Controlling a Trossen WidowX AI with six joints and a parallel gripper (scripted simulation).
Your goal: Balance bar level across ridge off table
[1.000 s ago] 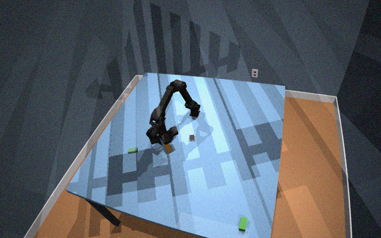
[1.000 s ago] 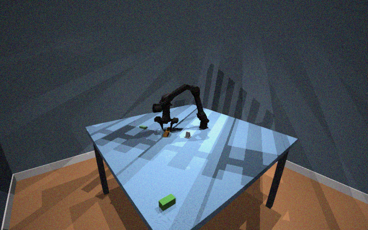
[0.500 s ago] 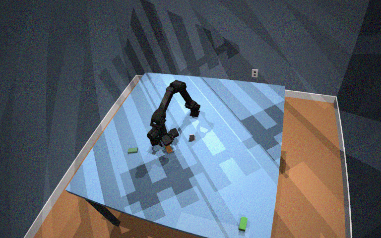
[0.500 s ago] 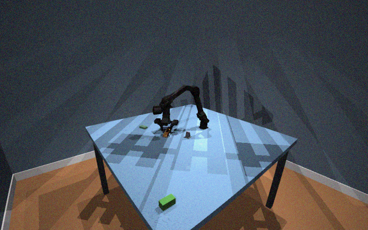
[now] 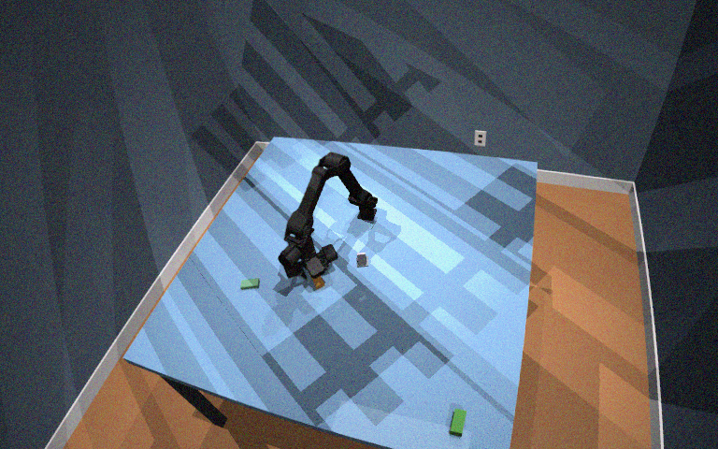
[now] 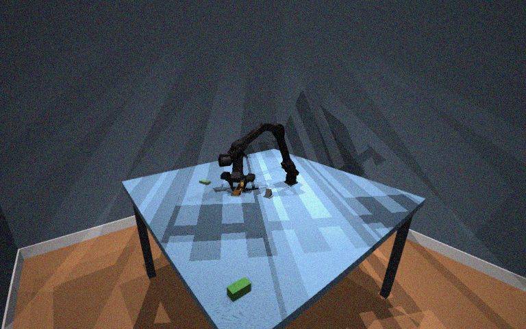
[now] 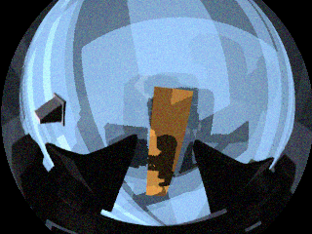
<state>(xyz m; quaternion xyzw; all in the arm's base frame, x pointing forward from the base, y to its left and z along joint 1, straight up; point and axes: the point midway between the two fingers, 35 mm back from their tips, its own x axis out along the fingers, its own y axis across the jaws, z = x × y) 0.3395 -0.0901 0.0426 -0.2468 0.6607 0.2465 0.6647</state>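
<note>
Right now my gripper tip is 20 mm to the left of the orange bar and 20 mm past it. Round my gripper tip: flat light green block (230 mm to the right, 90 mm ahead); darker green block (590 mm to the left, 400 mm ahead, 10 mm above).
</note>
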